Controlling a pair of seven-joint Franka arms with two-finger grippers.
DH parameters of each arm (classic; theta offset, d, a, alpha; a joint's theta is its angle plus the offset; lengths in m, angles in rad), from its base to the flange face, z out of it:
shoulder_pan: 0 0.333 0 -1.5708
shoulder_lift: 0 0 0 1.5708
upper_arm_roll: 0 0.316 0.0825 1.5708
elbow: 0 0 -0.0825 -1.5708
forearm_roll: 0 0.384 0 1.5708
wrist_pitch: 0 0 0.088 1.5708
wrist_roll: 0 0.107 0 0
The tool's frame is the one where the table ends.
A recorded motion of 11 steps. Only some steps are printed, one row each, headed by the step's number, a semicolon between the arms.
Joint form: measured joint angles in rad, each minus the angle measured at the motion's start. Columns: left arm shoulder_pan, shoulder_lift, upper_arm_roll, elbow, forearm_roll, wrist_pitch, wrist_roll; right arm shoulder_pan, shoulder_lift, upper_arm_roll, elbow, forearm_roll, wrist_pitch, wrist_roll.
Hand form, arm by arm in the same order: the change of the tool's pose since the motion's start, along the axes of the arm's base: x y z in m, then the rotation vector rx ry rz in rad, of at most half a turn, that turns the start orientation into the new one. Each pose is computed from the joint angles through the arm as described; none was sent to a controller.
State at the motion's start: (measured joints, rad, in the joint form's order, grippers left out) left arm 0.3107 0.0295 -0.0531 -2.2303 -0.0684 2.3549 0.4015; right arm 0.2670 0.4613 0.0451 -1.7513 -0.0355 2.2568 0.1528
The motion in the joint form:
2: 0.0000 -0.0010 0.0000 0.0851 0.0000 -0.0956 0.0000; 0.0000 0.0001 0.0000 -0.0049 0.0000 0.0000 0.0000
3: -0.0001 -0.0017 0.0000 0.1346 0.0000 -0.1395 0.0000; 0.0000 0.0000 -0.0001 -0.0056 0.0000 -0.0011 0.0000
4: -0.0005 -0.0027 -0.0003 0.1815 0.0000 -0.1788 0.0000; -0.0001 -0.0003 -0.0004 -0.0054 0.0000 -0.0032 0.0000
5: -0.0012 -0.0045 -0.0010 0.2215 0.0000 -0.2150 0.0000; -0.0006 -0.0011 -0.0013 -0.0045 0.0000 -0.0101 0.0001
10: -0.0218 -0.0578 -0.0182 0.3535 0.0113 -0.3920 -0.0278; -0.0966 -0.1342 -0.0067 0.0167 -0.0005 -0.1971 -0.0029
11: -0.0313 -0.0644 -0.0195 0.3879 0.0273 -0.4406 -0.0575; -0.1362 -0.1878 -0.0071 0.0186 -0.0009 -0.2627 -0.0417
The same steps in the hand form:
2: 0.0128 0.0025 0.0299 -0.0061 0.0080 -0.0052; -0.0013 -0.0004 -0.0023 -0.0015 0.0048 0.0001
3: 0.0201 0.0040 0.0490 -0.0060 0.0014 -0.0079; -0.0015 -0.0005 -0.0026 -0.0021 0.0064 0.0000
4: 0.0265 0.0049 0.0678 -0.0050 -0.0073 -0.0109; -0.0016 -0.0008 -0.0025 -0.0028 0.0078 -0.0004
5: 0.0310 0.0049 0.0843 -0.0046 -0.0131 -0.0145; -0.0018 -0.0018 -0.0022 -0.0049 0.0126 -0.0019
10: 0.0318 -0.0183 0.1612 0.0035 -0.0182 -0.0392; -0.0014 -0.0706 0.0777 -0.0234 0.0418 -0.1026
11: 0.0308 -0.0241 0.1770 0.0133 -0.0068 -0.0269; -0.0071 -0.0978 0.1072 -0.0291 0.0517 -0.1050

